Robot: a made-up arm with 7 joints. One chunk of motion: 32 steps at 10 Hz.
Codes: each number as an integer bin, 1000 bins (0 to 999) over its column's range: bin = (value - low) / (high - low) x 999, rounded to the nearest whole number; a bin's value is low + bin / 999 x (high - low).
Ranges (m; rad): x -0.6..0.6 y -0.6..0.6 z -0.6..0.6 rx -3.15..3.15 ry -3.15..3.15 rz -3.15..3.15
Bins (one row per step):
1: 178 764 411 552 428 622
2: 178 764 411 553 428 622
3: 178 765 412 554 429 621
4: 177 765 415 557 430 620
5: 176 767 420 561 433 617
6: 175 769 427 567 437 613
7: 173 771 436 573 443 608
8: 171 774 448 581 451 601
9: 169 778 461 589 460 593
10: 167 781 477 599 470 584
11: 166 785 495 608 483 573
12: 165 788 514 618 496 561
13: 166 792 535 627 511 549
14: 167 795 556 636 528 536
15: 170 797 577 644 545 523
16: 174 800 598 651 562 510
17: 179 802 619 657 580 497
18: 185 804 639 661 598 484
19: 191 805 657 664 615 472
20: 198 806 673 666 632 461
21: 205 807 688 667 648 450
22: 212 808 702 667 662 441
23: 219 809 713 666 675 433
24: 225 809 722 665 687 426
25: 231 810 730 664 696 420
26: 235 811 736 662 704 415
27: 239 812 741 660 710 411
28: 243 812 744 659 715 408
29: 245 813 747 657 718 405
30: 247 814 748 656 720 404
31: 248 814 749 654 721 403
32: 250 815 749 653 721 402
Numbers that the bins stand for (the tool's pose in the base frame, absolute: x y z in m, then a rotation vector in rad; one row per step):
1: -0.3862 0.3177 -0.1063 0.3311 -0.4509 0.7725
2: -0.3862 0.3177 -0.1063 0.3374 -0.4509 0.7725
3: -0.3862 0.3189 -0.1051 0.3437 -0.4446 0.7662
4: -0.3874 0.3189 -0.1015 0.3626 -0.4383 0.7599
5: -0.3886 0.3213 -0.0955 0.3878 -0.4194 0.7410
6: -0.3898 0.3237 -0.0871 0.4257 -0.3941 0.7158
7: -0.3922 0.3261 -0.0763 0.4635 -0.3563 0.6842
8: -0.3946 0.3297 -0.0619 0.5140 -0.3059 0.6401
9: -0.3970 0.3345 -0.0462 0.5644 -0.2491 0.5896
10: -0.3994 0.3381 -0.0270 0.6275 -0.1860 0.5329
11: -0.4006 0.3429 -0.0054 0.6842 -0.1041 0.4635
12: -0.4018 0.3465 0.0174 0.7473 -0.0221 0.3878
13: -0.4006 0.3514 0.0426 0.8041 0.0725 0.3122
14: -0.3994 0.3550 0.0679 0.8608 0.1797 0.2302
15: -0.3958 0.3574 0.0931 0.9113 0.2869 0.1482
16: -0.3910 0.3610 0.1183 0.9554 0.3941 0.0662
17: -0.3850 0.3634 0.1435 0.9932 0.5077 -0.0158
18: -0.3778 0.3658 0.1676 1.0185 0.6212 -0.0977
19: -0.3706 0.3670 0.1892 1.0374 0.7284 -0.1734
20: -0.3622 0.3682 0.2084 1.0500 0.8356 -0.2428
21: -0.3538 0.3694 0.2264 1.0563 0.9365 -0.3122
22: -0.3453 0.3706 0.2432 1.0563 1.0248 -0.3689
23: -0.3369 0.3718 0.2565 1.0500 1.1068 -0.4194
24: -0.3297 0.3718 0.2673 1.0437 1.1824 -0.4635
25: -0.3225 0.3730 0.2769 1.0374 1.2392 -0.5014
26: -0.3177 0.3742 0.2841 1.0248 1.2896 -0.5329
27: -0.3129 0.3754 0.2901 1.0122 1.3275 -0.5581
28: -0.3081 0.3754 0.2937 1.0059 1.3590 -0.5770
29: -0.3057 0.3766 0.2973 0.9932 1.3779 -0.5959
30: -0.3033 0.3778 0.2985 0.9869 1.3905 -0.6023
31: -0.3021 0.3778 0.2997 0.9743 1.3968 -0.6086
32: -0.2997 0.3790 0.2997 0.9680 1.3968 -0.6149

